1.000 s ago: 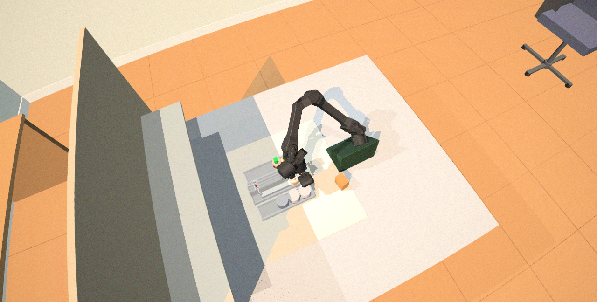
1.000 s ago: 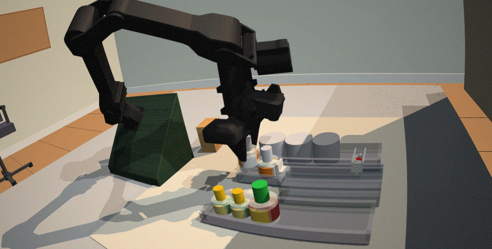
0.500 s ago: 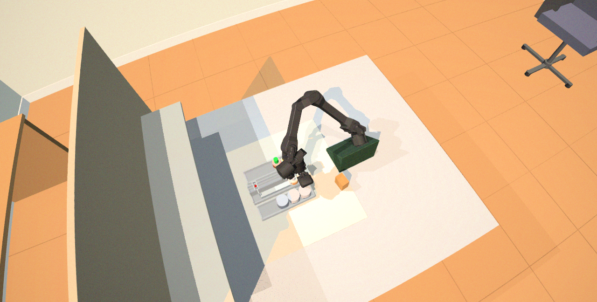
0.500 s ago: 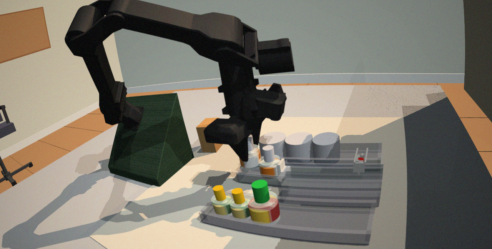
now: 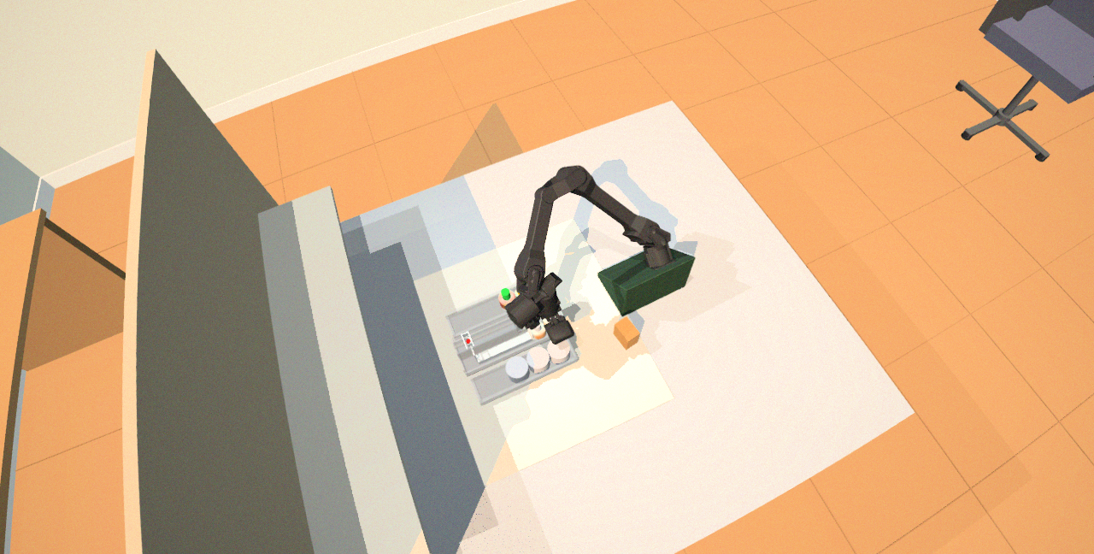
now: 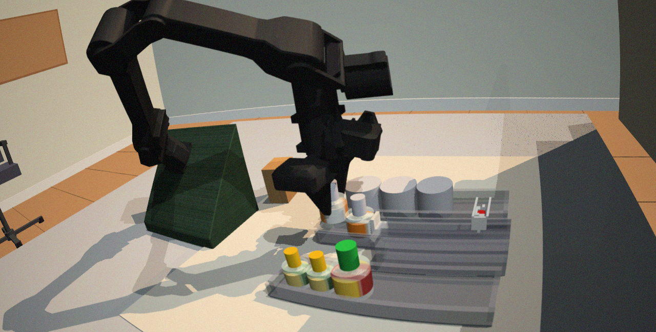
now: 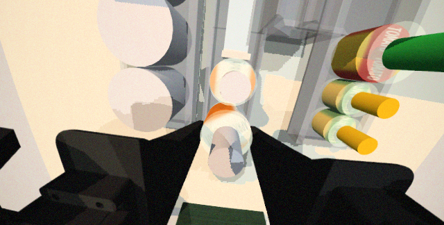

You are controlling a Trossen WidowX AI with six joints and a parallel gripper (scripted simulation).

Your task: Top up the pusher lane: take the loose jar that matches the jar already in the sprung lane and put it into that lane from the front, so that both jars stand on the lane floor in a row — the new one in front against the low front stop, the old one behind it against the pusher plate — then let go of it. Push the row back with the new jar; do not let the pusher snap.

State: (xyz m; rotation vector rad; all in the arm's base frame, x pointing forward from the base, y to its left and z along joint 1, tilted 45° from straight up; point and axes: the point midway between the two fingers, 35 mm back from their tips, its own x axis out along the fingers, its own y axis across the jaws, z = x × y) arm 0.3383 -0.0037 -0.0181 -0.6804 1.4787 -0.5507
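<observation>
Right now the sprung lane is 15 cm ahead of my gripper tip, 3 cm below it and 2 cm to the right of it. Round my gripper tip: pusher plate 15 cm ahead, 2 cm to the right.
</observation>
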